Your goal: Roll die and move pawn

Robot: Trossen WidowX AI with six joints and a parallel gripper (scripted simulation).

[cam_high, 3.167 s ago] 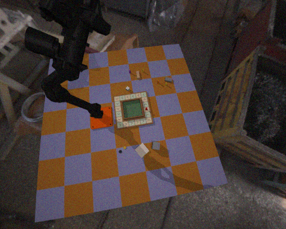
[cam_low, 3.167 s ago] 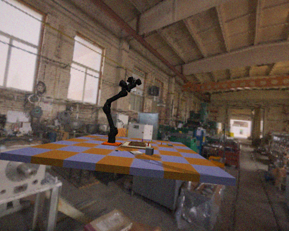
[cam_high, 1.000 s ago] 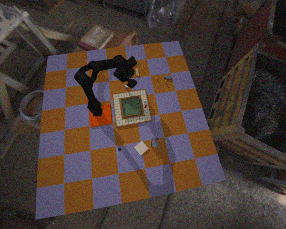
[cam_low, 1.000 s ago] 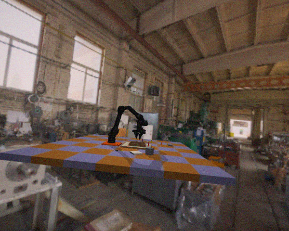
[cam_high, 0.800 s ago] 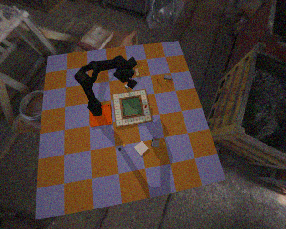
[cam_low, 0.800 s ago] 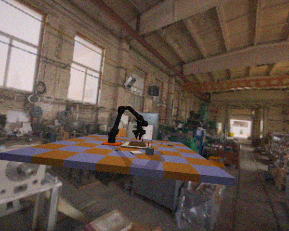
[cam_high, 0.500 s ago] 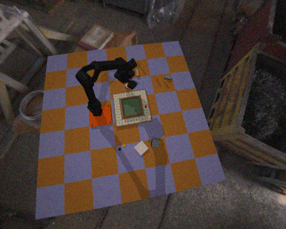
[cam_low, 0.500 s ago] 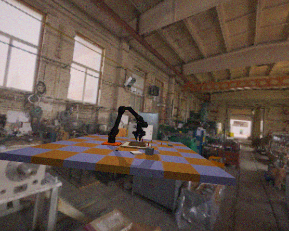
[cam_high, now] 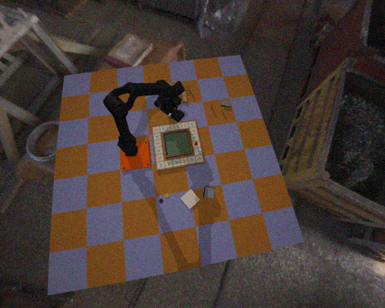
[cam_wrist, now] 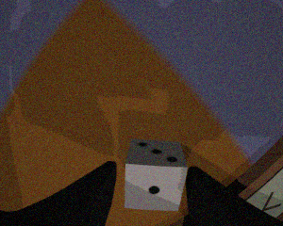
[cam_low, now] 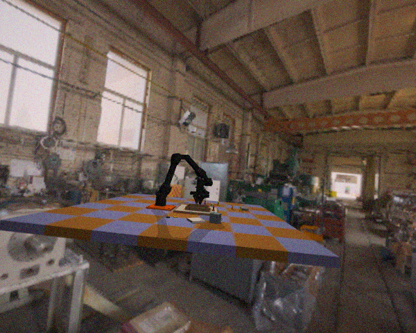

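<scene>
Right now the red pawn is 18 cm to the right of my gripper tip, 16 cm ahead of it and 2 cm above it. Also, from my gripper tip: green tray: 18 cm to the right, 5 cm ahead; small dark disc: 51 cm to the right, 2 cm behind, 1 cm below; white die: right at my gripper tip.
</scene>
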